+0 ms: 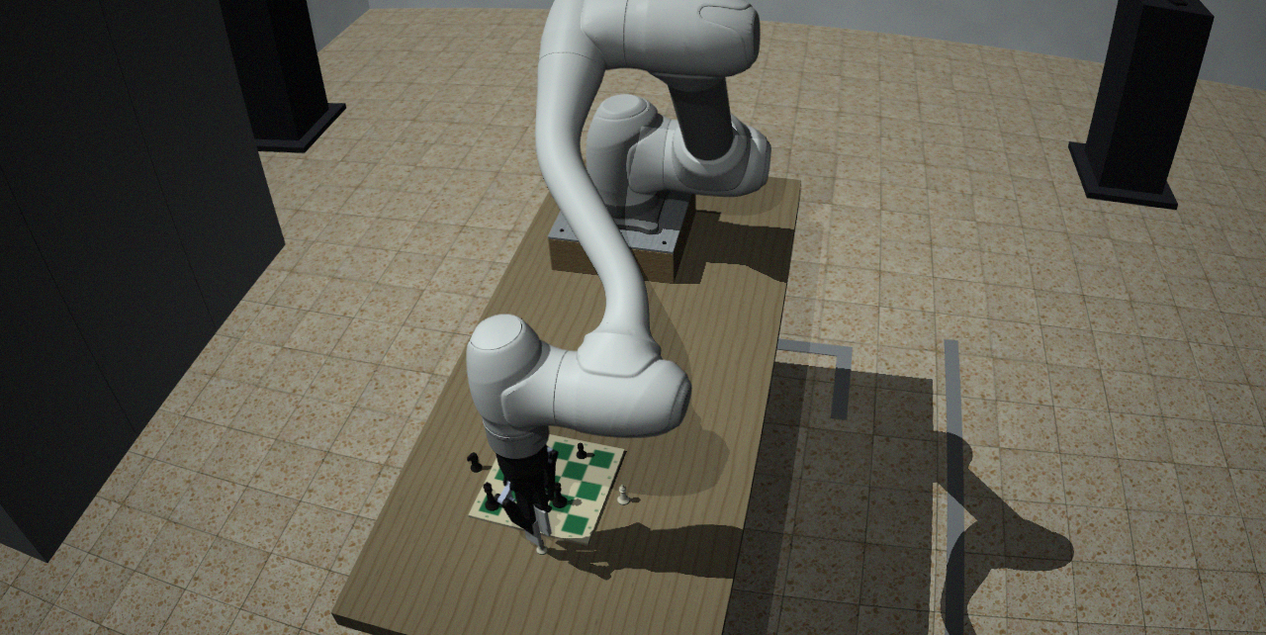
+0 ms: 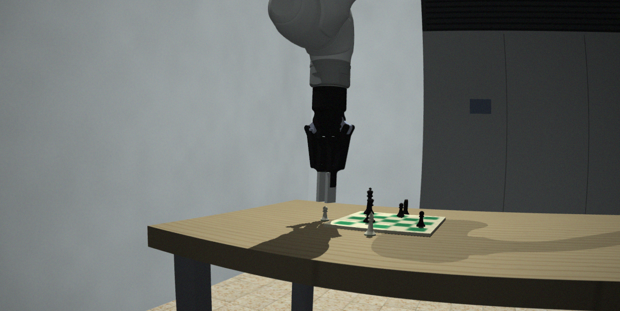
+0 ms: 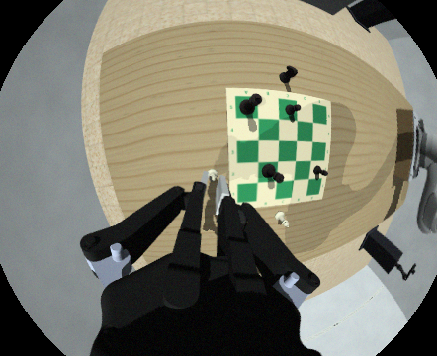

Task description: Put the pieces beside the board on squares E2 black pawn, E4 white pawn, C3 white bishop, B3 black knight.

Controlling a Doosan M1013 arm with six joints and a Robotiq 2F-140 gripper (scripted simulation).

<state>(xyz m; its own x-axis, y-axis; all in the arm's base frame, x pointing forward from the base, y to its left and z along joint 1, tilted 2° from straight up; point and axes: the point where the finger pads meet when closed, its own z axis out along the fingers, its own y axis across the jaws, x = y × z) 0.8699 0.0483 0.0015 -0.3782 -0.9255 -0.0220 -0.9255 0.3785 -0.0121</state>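
Right now the white pawn is 60 mm below my hand. The rest, counted from my hand: white bishop 130 mm behind, 110 mm to the left, 50 mm below; black knight 170 mm to the right, 150 mm behind, 60 mm below; green-and-cream chessboard 140 mm behind, 70 mm below, 30 mm to the right.
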